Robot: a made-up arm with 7 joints.
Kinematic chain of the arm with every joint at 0, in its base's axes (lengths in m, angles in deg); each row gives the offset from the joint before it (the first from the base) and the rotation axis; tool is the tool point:
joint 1: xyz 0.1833 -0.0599 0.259 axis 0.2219 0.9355 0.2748
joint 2: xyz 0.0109 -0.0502 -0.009 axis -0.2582 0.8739 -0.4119
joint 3: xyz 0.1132 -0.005 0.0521 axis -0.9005 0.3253 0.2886
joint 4: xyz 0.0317 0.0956 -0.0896 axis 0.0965 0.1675 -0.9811
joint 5: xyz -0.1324 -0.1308 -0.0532 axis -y
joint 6: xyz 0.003 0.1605 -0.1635 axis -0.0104 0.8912 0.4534
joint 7: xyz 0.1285 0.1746 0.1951 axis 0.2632 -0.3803 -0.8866
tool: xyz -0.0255 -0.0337 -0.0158
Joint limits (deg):
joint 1: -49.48..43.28
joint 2: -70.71..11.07
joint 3: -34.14..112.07
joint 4: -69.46..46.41
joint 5: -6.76..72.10
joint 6: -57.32..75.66
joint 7: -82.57..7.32
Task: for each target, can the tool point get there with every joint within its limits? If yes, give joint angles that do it. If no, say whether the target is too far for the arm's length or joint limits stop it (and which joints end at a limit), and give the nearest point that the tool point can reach.
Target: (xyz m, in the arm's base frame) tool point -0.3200 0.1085 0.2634
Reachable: no: joint limits stop it (at a limit: joint 1, joint 2, joint 3, joint 5, joint 7) | nearest point -0.1455 0.1293 0.3061 | short by 0.181 m
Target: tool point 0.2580 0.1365 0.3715
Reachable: yes | joints -2.81 -7.67 -20.01 8.40 42.96 -16.17 -54.08
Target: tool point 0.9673 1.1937 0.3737
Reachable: no: too far | nearest point 0.4818 0.3805 0.2873 | short by 0.951 m
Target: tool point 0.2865 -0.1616 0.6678
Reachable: no: joint limits stop it (at a limit: joint 2, joint 3, joint 4, joint 5, joint 7) | nearest point 0.2853 -0.0871 0.6247 | short by 0.086 m
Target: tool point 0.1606 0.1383 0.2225
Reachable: yes | joints 21.27 -1.62 10.20 9.64 60.34 -26.04 -6.76
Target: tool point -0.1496 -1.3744 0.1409
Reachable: no: too far | nearest point 0.1586 -0.5654 0.1351 | short by 0.866 m
